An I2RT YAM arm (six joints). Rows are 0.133 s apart.
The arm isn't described. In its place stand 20 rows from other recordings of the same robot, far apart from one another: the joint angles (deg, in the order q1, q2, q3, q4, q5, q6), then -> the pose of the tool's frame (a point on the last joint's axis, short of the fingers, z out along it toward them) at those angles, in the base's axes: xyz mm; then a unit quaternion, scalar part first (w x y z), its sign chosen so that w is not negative.
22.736 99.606 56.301 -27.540 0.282 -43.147 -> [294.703, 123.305, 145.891, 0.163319, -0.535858, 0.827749, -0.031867]
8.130 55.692 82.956 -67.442 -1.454 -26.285 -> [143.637, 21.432, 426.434, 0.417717, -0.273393, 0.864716, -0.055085]
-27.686 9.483 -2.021 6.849 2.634 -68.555 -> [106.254, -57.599, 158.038, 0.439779, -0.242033, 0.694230, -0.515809]
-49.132 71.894 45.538 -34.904 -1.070 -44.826 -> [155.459, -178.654, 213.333, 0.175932, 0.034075, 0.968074, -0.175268]
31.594 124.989 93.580 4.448 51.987 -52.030 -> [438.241, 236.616, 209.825, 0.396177, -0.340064, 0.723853, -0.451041]
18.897 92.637 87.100 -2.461 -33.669 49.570 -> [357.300, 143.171, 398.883, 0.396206, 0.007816, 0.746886, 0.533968]
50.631 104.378 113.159 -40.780 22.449 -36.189 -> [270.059, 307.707, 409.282, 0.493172, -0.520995, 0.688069, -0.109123]
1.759 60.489 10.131 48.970 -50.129 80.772 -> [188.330, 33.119, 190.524, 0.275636, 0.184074, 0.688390, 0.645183]
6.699 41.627 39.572 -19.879 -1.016 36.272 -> [170.074, 20.612, 299.110, 0.518067, 0.206697, 0.802506, 0.211817]
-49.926 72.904 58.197 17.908 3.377 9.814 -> [194.079, -233.946, 367.787, 0.675280, 0.360606, 0.584887, -0.268082]
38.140 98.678 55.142 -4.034 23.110 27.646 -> [284.527, 205.653, 170.431, 0.399107, -0.011342, 0.916137, 0.035740]
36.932 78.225 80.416 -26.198 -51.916 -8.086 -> [220.017, 200.441, 402.228, 0.382776, -0.508901, 0.605388, 0.477501]
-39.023 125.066 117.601 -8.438 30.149 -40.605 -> [395.185, -343.292, 328.532, 0.313956, 0.146039, 0.772751, -0.531940]
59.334 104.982 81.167 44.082 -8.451 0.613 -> [219.437, 380.332, 362.322, 0.687776, -0.332218, 0.467241, 0.445288]
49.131 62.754 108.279 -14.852 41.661 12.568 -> [92.810, 71.095, 616.384, 0.787490, 0.148308, 0.536139, 0.265367]
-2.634 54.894 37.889 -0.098 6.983 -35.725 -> [224.075, -14.641, 283.048, 0.543988, -0.193964, 0.779957, -0.241085]
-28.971 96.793 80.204 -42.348 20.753 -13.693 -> [307.545, -184.690, 271.298, 0.182215, 0.173783, 0.932904, -0.257462]
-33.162 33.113 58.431 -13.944 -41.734 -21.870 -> [91.044, -31.183, 436.564, 0.745431, -0.216011, 0.616242, -0.133855]
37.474 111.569 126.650 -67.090 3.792 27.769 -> [323.183, 244.788, 394.378, 0.290862, -0.069210, 0.942550, 0.149025]
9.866 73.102 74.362 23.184 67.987 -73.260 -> [268.112, 13.129, 467.618, 0.434068, 0.053928, 0.647720, -0.623807]
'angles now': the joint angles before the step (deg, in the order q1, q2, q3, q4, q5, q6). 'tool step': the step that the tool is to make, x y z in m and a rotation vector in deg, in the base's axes. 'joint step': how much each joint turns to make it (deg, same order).
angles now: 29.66 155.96 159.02 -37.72 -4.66 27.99
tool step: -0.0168 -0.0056 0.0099 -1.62 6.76 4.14
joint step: 0.07 -3.99 -3.18 -7.60 -4.40 -0.98
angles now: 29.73 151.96 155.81 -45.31 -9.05 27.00
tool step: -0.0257 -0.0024 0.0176 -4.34 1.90 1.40
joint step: 1.22 -8.45 -10.69 -1.90 1.79 -2.16
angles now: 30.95 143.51 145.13 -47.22 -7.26 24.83
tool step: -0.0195 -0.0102 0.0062 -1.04 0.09 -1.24
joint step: 0.25 -8.81 -14.32 4.94 1.64 0.48
